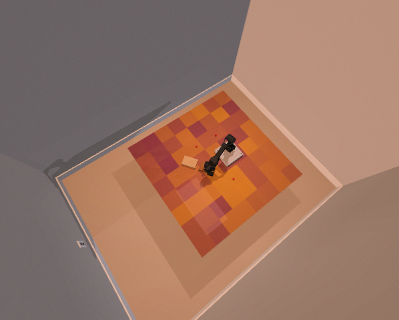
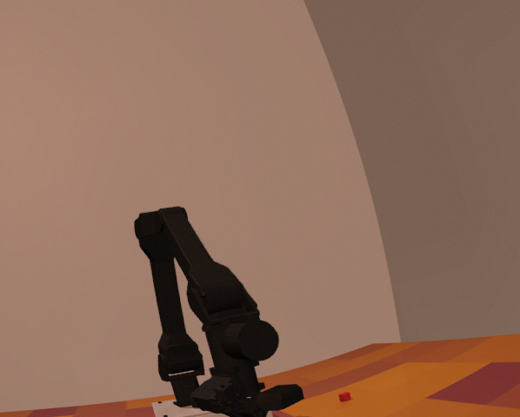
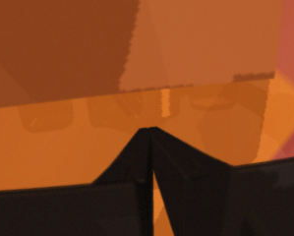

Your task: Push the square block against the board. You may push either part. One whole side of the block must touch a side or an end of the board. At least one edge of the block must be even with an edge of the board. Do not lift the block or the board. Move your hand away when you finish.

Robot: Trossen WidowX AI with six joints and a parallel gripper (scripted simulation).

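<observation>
The square block lies 40 mm ahead of my gripper tip, 70 mm to the right of it and 10 mm above it. From my gripper tip the other things lie so: tan board 110 mm ahead, 210 mm to the right, 10 mm above.
</observation>
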